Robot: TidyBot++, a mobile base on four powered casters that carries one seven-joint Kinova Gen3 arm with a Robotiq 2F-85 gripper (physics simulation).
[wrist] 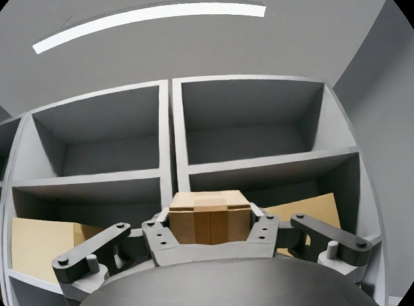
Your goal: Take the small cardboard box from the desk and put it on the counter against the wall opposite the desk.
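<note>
The small cardboard box [210, 220], brown with a darker tape strip down its middle, is at the lower middle of the wrist view. My gripper [209, 216] is shut on it, with one finger against its left side and one against its right side. The lower part of the box is hidden behind the gripper's body. The desk and the counter do not show in this view.
A grey shelf unit [166, 130] with open compartments stands ahead. Larger cardboard boxes stand in its lower left compartment [42, 245] and lower right compartment, partly behind the gripper. A grey wall [385, 115] is at the right, and a long light [150, 19] is above.
</note>
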